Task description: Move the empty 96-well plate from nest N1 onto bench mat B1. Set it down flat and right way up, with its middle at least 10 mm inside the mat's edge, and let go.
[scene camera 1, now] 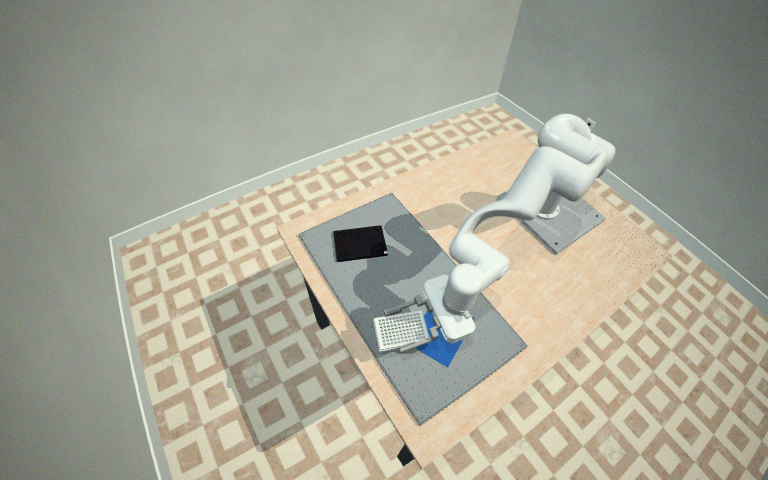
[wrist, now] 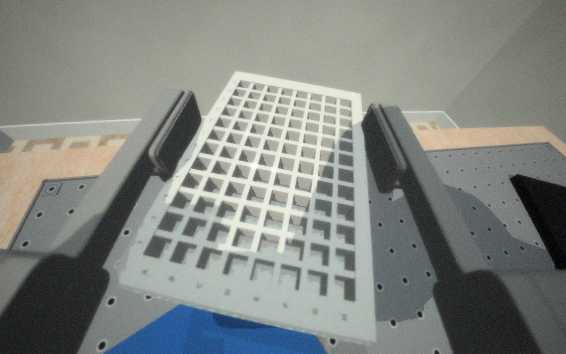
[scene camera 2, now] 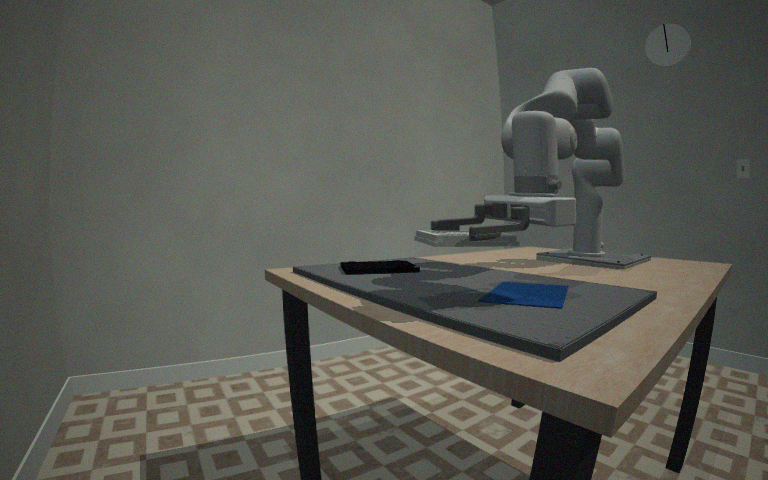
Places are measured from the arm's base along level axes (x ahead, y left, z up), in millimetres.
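Where they show: hand at its tool point: [scene camera 1: 400, 328] [wrist: 281, 138] [scene camera 2: 463, 229]; arm's base at its link origin: [scene camera 2: 586, 254].
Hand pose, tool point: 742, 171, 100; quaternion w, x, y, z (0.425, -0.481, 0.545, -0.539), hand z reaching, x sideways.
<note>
Things, the pixels of their top centre, and the offset from my tool point, as dx, dy, dz. Level surfaces: height alone.
- white 96-well plate at its top centre: [wrist: 279, 150] [scene camera 2: 466, 231] [scene camera 1: 401, 328] -4, +1, -3
- blue bench mat B1 at its surface level: dz -104
- black nest N1 at its top centre: [scene camera 2: 378, 263] [scene camera 1: 359, 241] -73, -352, -92
- grey perforated board at its surface level: dz -106
- wooden table at its surface level: dz -119
The white 96-well plate [scene camera 1: 400, 330] [scene camera 2: 444, 237] [wrist: 270, 175] is level and right way up, held in the air above the grey board. My gripper [scene camera 1: 403, 328] [scene camera 2: 450, 230] [wrist: 282, 142] is shut on its two long sides. The blue bench mat B1 [scene camera 1: 444, 353] [scene camera 2: 532, 295] [wrist: 210, 335] lies flat on the board, lower than the plate; the plate and gripper hide part of it in scene camera 1, and its near part shows at the bottom of the wrist view. The black nest N1 [scene camera 1: 360, 243] [scene camera 2: 379, 267] [wrist: 545, 215] is empty on the board.
The grey perforated board [scene camera 1: 481, 350] [scene camera 2: 600, 316] [wrist: 400, 250] lies on the wooden table [scene camera 1: 566, 283] [scene camera 2: 640, 350]. The arm's base plate [scene camera 1: 560, 237] [scene camera 2: 623, 260] is bolted at the table's far side. The nest stands at the other end of the board from the mat.
</note>
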